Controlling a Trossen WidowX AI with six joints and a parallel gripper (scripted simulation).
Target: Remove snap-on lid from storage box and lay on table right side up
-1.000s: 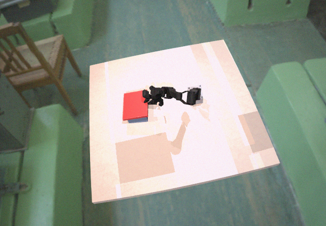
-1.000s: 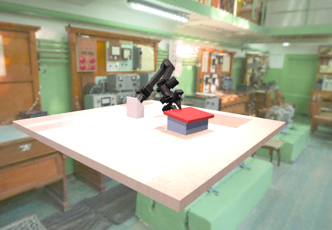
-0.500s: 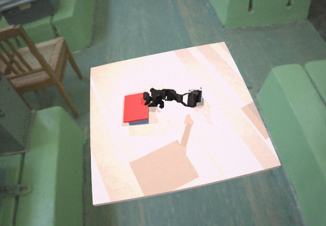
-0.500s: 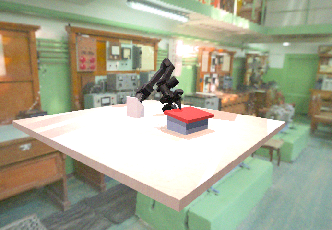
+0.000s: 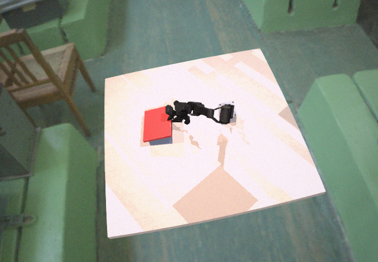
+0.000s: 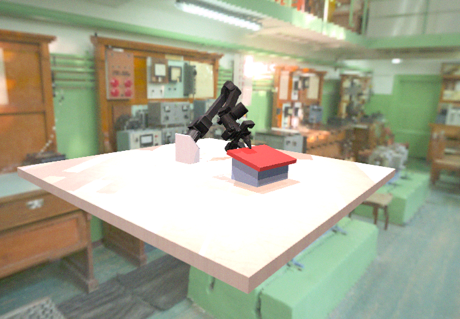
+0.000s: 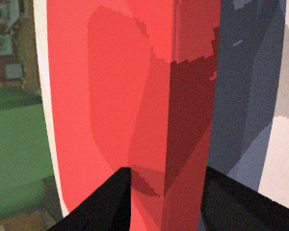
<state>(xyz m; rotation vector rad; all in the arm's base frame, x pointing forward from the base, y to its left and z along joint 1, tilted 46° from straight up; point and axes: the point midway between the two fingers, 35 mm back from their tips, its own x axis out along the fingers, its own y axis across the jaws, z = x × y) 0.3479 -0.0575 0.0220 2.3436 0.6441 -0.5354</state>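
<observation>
The flat red lid is 80 mm ahead of my gripper tip, 20 mm to the right of it and 10 mm below it. From my gripper tip the other things lie so: grey-blue storage box: 70 mm ahead, 10 mm to the right, 70 mm below.
</observation>
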